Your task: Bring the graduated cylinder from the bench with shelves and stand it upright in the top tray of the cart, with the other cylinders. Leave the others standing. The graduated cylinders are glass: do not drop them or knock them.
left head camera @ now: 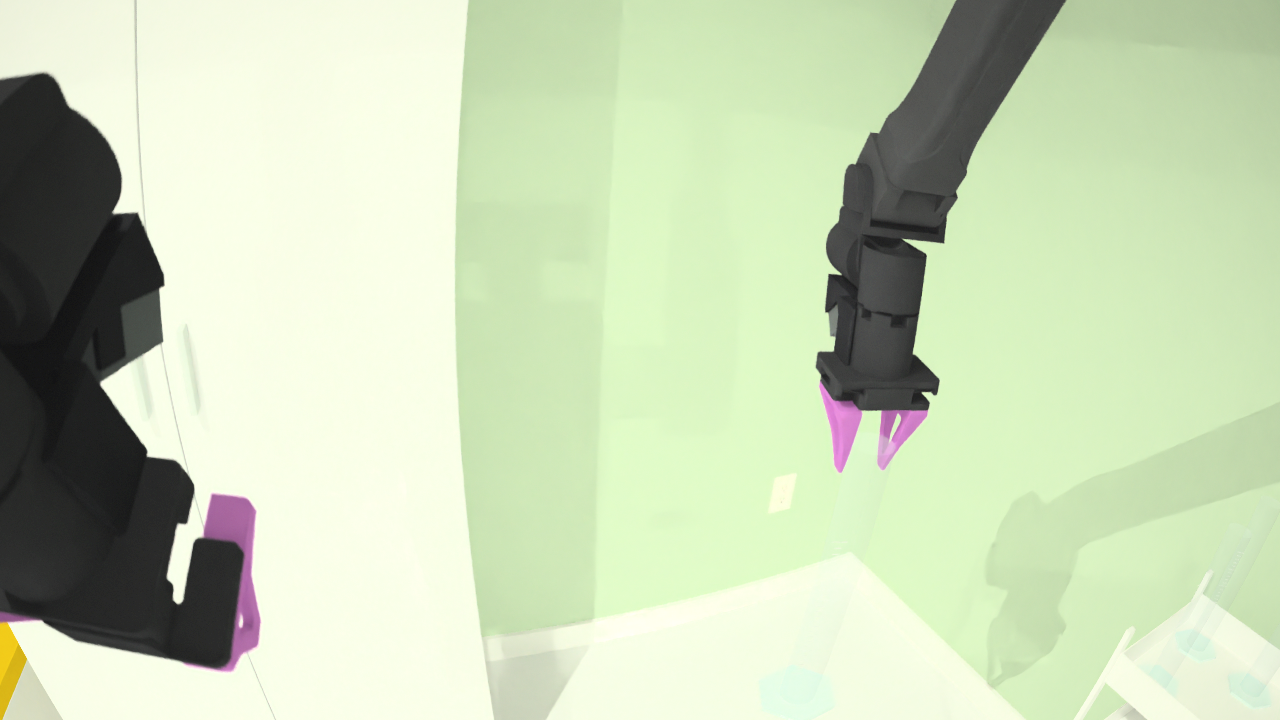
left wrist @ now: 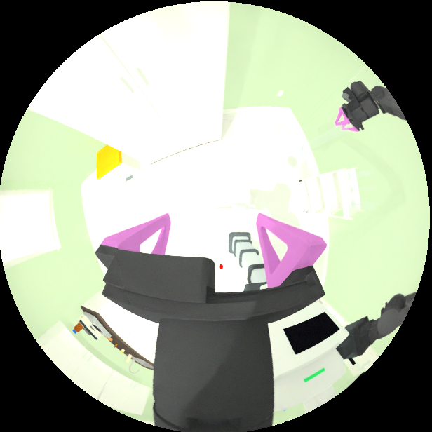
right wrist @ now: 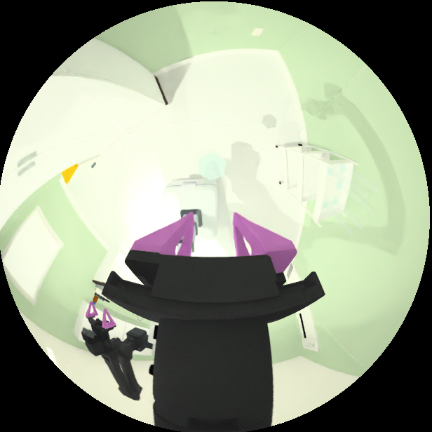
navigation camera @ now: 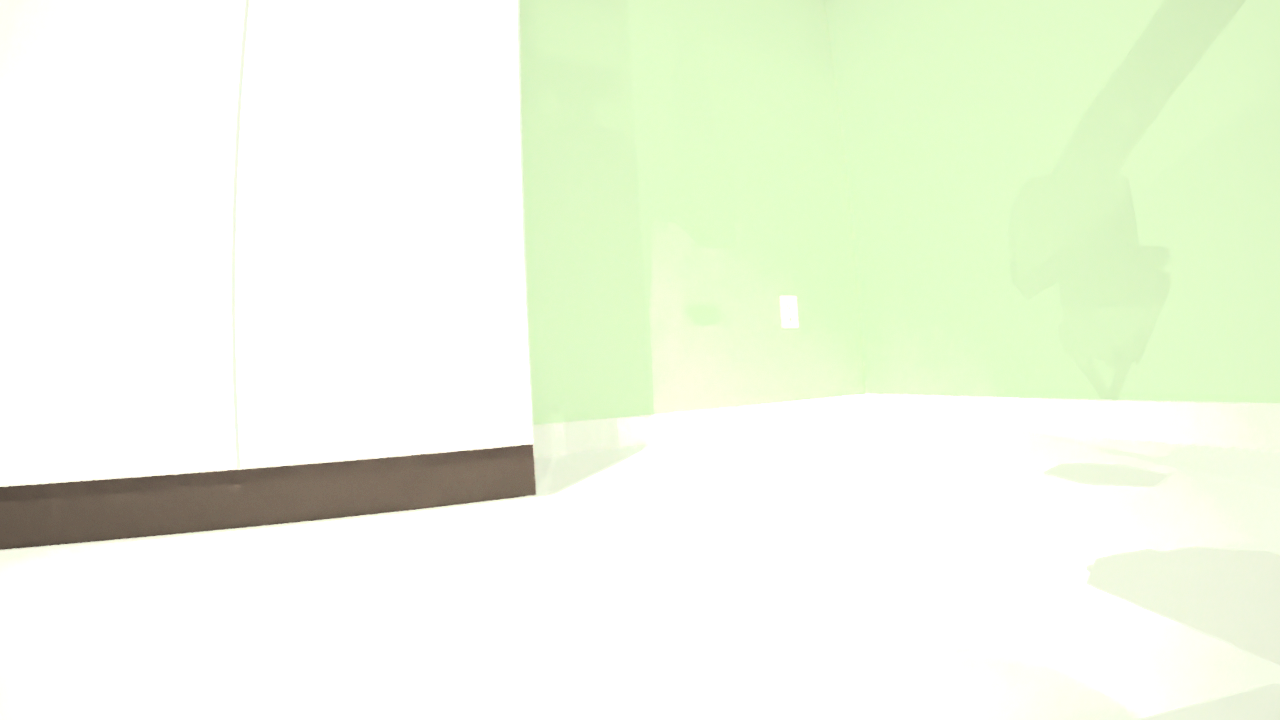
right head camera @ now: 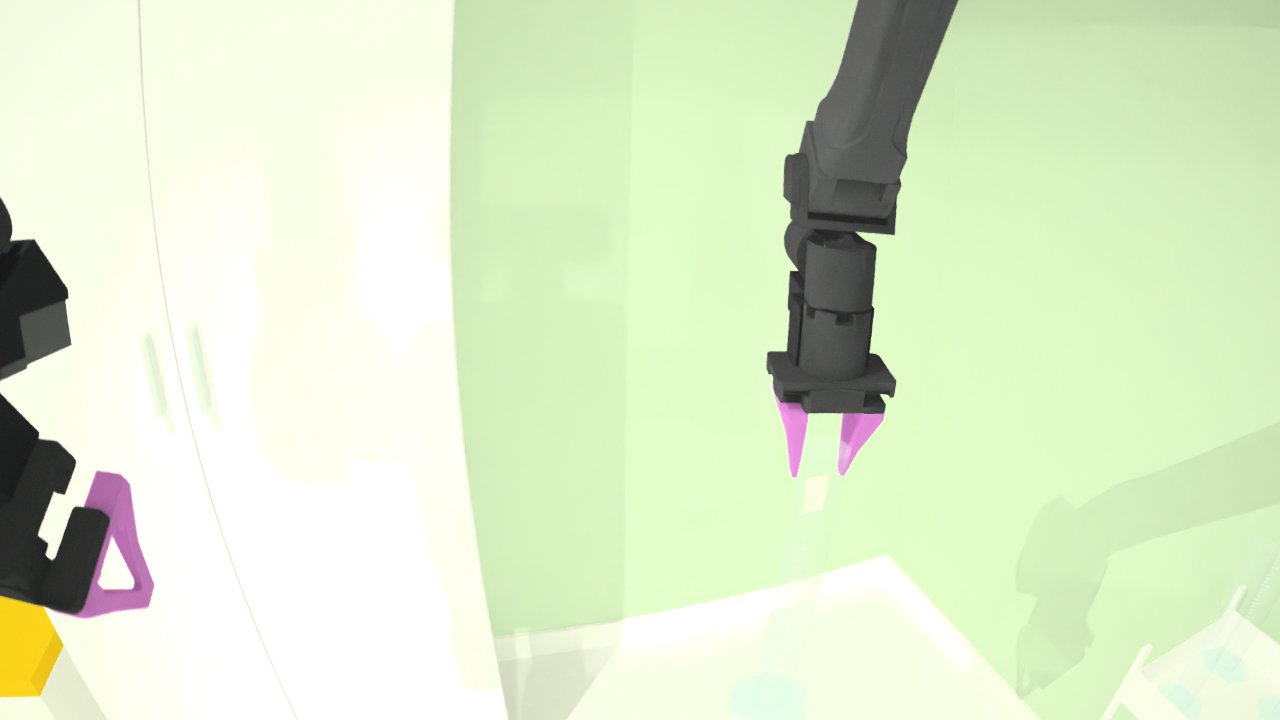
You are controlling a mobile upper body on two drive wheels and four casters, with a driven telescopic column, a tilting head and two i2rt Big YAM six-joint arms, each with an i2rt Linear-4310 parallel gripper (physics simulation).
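Places are measured from the left arm's base along level axes (x ahead, y left, z up), in metres.
Pixels of known places: left gripper, fingertip midpoint: (left head camera: 168, 618) (right head camera: 84, 581); right gripper, fingertip midpoint: (left head camera: 859, 468) (right head camera: 817, 473).
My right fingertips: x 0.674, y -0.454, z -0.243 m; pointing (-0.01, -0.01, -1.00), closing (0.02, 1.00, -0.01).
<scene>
Behind a point stands the place of what it marks.
My right gripper (left head camera: 861, 468) @(y -0.454, x 0.674, z -0.243 m) (right head camera: 818, 474) @(y -0.454, x 0.674, z -0.243 m) (left wrist: 338, 126) (right wrist: 213, 217) is shut on the clear graduated cylinder (left head camera: 796, 692) @(y -0.439, x 0.637, z -0.515 m) (right head camera: 768, 695) @(y -0.442, x 0.636, z -0.505 m) (right wrist: 212, 165), near its top. The cylinder hangs nearly upright, its pale blue hexagonal base down, above the floor. The white cart (left head camera: 1104, 673) @(y -1.088, x 0.713, z -0.726 m) (right head camera: 1127, 678) @(y -1.088, x 0.713, z -0.693 m) stands at the lower right in the head views, apart from the held cylinder. Several other cylinders (left head camera: 1193, 644) @(y -1.347, x 0.720, z -0.728 m) (right head camera: 1223, 664) @(y -1.348, x 0.717, z -0.727 m) (right wrist: 341, 182) stand in its top tray; their glass is faint. My left gripper (left wrist: 213, 217) (right wrist: 97, 304) is open and empty.
A tall white cabinet (left head camera: 358, 268) @(y 0.083, x 1.061, z -0.180 m) (right head camera: 340, 268) @(y 0.106, x 1.054, z -0.172 m) (navigation camera: 375, 223) @(y 0.184, x 1.030, z -0.918 m) stands at the left. A yellow-topped bin (right head camera: 17, 653) @(y 1.069, x 0.870, z -0.957 m) (left wrist: 109, 160) (right wrist: 70, 173) is beyond it. Green walls (left head camera: 1118, 223) @(y -1.315, x 1.283, z -0.068 m) meet in a corner behind the held cylinder, and one runs behind the cart.
</scene>
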